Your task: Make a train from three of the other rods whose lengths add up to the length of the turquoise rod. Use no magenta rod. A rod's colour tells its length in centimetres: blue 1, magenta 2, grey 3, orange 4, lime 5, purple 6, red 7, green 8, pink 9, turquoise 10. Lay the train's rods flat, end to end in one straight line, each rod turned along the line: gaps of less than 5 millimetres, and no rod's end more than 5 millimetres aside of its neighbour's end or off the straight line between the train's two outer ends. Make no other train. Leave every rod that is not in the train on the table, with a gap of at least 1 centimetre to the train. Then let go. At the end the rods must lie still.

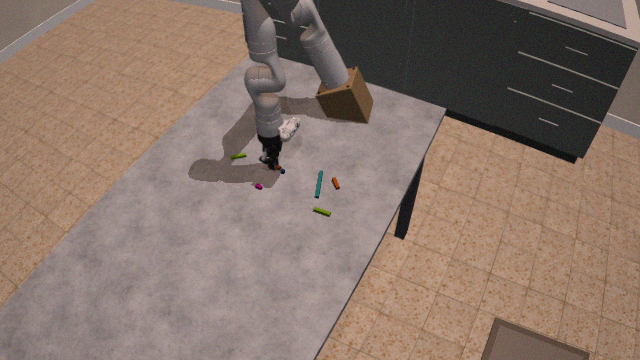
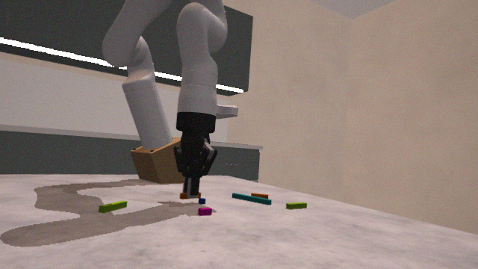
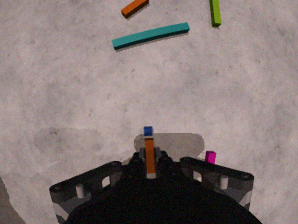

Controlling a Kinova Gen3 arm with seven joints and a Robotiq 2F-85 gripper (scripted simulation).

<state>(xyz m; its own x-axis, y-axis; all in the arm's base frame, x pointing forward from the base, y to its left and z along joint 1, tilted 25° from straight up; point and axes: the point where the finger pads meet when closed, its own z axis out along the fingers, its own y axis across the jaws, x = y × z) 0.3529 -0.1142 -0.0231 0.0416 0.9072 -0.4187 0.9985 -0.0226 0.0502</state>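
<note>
My hand is 30 mm to the right of the blue rod and 30 mm above it. Also, from my hand: turquoise rod 150 mm to the left, 30 mm below, 20 mm ahead; magenta rod 80 mm ahead, 30 mm below, 20 mm to the right.
</note>
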